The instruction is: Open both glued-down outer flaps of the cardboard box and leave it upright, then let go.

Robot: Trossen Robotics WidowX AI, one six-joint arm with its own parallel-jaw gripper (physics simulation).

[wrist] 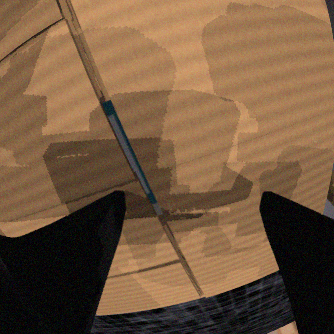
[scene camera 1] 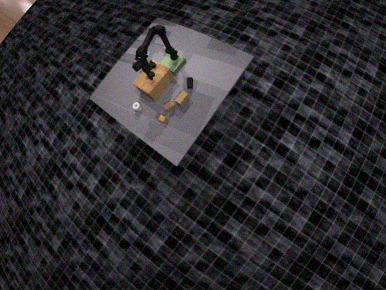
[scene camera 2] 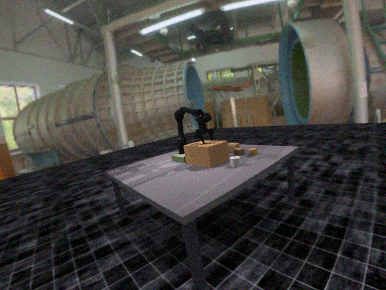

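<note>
The cardboard box stands upright on the table. Its two outer flaps lie flat and closed, meeting at a narrow seam; the left flap and the right flap show in the wrist view. A blue-and-grey strip shows in the seam. My gripper is partly open and empty, pointing down close above the box top. The seam passes between its fingers, nearer the left fingertip. Whether a fingertip touches the cardboard, I cannot tell.
A white roll stands beside the box. Small brown boxes and a black object lie on the table. A green block is by the arm's base.
</note>
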